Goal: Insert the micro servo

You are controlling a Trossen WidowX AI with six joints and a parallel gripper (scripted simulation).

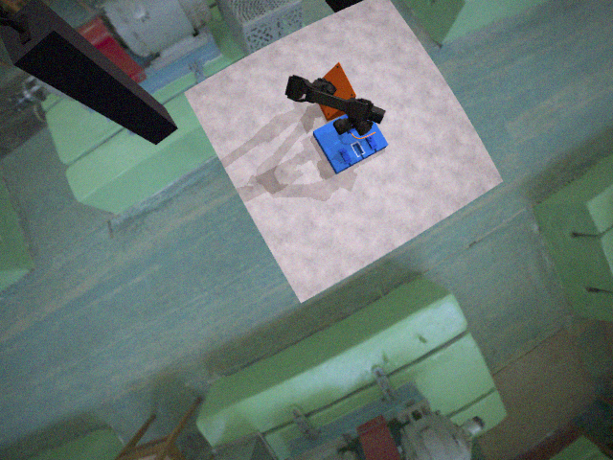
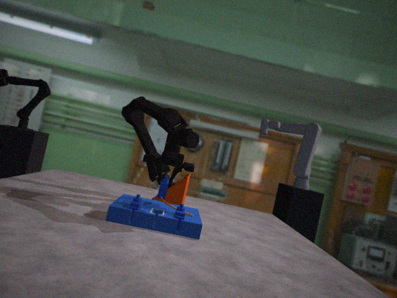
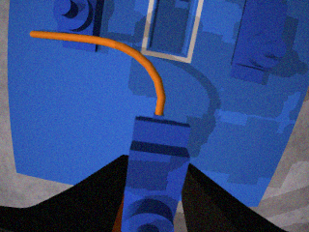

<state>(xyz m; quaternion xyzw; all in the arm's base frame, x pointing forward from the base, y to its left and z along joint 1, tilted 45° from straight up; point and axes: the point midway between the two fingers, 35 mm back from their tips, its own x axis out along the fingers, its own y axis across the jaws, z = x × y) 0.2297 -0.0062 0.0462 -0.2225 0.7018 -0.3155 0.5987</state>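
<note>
Now: gripper tip 10 mm past the blue robot deck and 100 mm above it.
</note>
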